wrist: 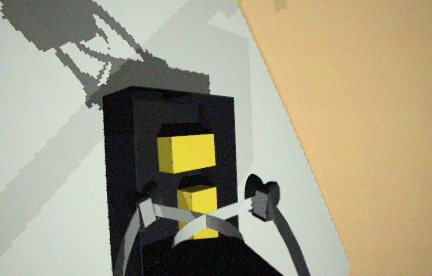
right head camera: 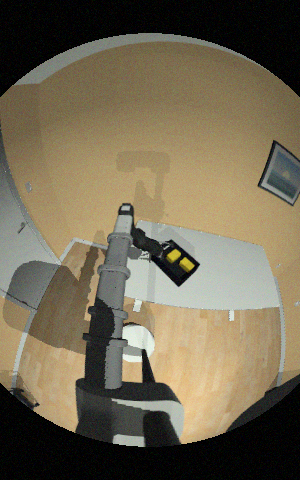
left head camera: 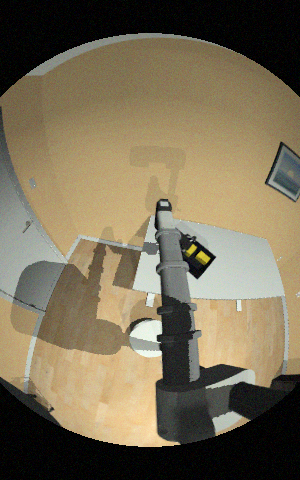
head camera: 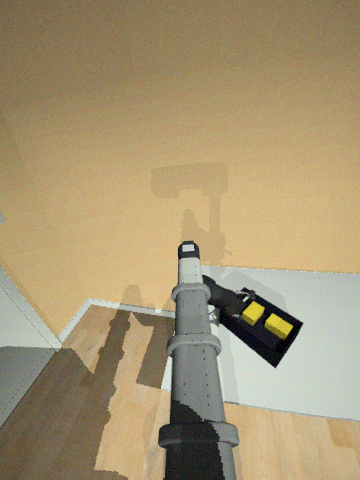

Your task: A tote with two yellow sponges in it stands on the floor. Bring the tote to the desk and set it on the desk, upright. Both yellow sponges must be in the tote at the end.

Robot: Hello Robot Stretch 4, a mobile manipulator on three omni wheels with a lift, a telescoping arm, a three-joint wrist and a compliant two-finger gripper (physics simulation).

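Frame: origin at the robot's base, x ahead, y left, z up, level; millimetres.
Seen in the pictures: gripper, fingertip midpoint: (wrist: 203, 192) (right head camera: 167, 251) (head camera: 246, 306); robot's base, link origin: (right head camera: 134, 342) (left head camera: 149, 337).
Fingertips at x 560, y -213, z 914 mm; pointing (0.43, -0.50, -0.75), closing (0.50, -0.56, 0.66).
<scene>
Offsets run from my fingertips to a thing's top centre. Level surfaces: height alone.
The black tote @(dz -121, dx +39, dy -88 mm) (head camera: 256, 346) (left head camera: 195, 269) (right head camera: 175, 278) (wrist: 120, 155) stands upright on the white desk @(dz -221 mm) (head camera: 320, 380) (left head camera: 240, 275) (right head camera: 240, 285) (wrist: 50, 220). Two yellow sponges lie inside it: one sponge @(dz -173, dx +27, dy -183 mm) (head camera: 278, 326) (left head camera: 203, 257) (right head camera: 186, 264) (wrist: 192, 153) is farther from the gripper, the other sponge @(dz -173, dx +108, dy -89 mm) (head camera: 253, 312) (left head camera: 191, 250) (right head camera: 174, 256) (wrist: 205, 196) is nearer. My gripper (head camera: 244, 303) (right head camera: 163, 250) (wrist: 203, 192) is open over the tote's near end. In the wrist view one fingertip is over the tote and the other shows beyond its right wall. The near end of the tote is hidden by the gripper body.
The tan wall (head camera: 280, 150) (left head camera: 100, 125) rises directly behind the desk. A grey-white door (left head camera: 17, 225) is at the left, and a framed picture (left head camera: 287, 172) (right head camera: 282, 172) hangs at the right. A round white object (left head camera: 145, 338) (right head camera: 141, 342) is below, by the arm.
</scene>
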